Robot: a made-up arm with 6 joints.
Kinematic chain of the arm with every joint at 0, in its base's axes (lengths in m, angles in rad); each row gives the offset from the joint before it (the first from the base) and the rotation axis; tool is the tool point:
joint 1: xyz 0 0 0.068 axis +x
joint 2: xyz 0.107 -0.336 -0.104 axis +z
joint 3: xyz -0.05 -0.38 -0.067 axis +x
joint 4: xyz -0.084 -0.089 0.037 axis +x
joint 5: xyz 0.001 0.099 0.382 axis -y
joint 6: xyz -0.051 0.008 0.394 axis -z
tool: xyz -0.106 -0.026 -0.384
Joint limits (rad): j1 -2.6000..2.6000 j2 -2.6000..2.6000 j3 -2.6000..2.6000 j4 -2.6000..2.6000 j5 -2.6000..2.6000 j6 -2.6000..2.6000
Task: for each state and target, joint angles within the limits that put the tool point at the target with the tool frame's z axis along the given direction. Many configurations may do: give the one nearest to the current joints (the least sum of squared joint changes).
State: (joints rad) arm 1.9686 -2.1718 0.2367 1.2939 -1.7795 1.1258
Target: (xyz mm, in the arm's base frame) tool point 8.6 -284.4 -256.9 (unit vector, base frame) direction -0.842 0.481 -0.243
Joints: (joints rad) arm 2.5300 -2.5969 -0.4489 0.7012 -1.6507 1.1930
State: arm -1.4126 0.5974 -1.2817 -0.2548 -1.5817 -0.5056
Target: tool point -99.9 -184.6 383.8 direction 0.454 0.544 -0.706
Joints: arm -0.9981 0.8079 -1.1604 -0.1547 -1.2713 -0.4030
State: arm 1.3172 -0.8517 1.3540 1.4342 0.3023 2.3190
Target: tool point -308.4 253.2 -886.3 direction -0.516 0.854 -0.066
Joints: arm 1.0860 -0.6073 2.1142 1.0076 0.6656 2.6000
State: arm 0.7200 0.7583 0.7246 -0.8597 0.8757 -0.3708
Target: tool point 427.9 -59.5 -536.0 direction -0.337 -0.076 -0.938
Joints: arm 1.5271 1.2319 0.6945 -0.8409 1.5354 -0.3653
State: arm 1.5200 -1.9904 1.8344 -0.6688 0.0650 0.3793
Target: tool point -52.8 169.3 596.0 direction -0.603 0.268 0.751
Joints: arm 1.8385 -2.6000 2.5855 -0.5313 -0.1809 0.7385
